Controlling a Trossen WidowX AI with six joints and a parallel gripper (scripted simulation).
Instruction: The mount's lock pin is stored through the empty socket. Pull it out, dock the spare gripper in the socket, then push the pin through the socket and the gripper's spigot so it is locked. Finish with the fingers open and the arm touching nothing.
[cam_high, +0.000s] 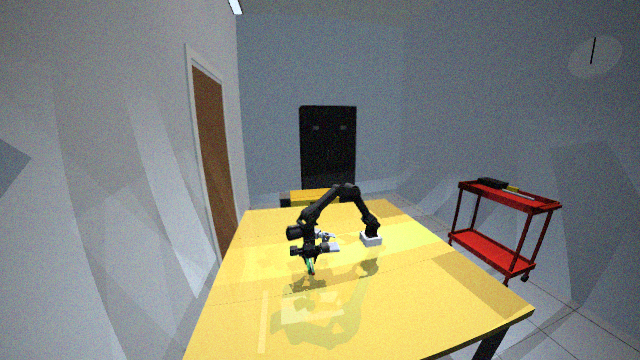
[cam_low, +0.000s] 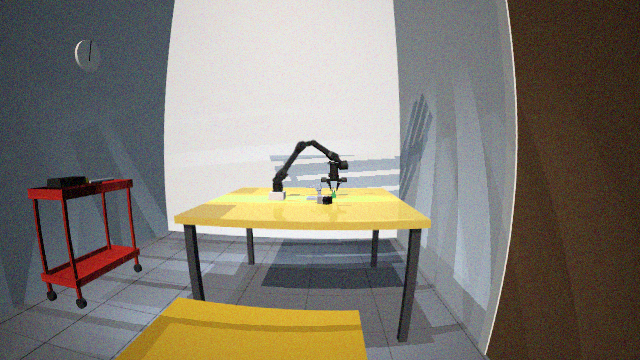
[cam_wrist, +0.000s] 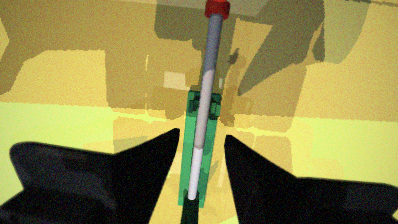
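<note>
Right now the green bracket is 40 mm to the right of my gripper tip and 10 mm below it. Also, from my gripper tip: spare gripper: 300 mm to the right, 100 mm behind, 10 mm below; mount: 150 mm to the right, 130 mm behind, 20 mm above.
</note>
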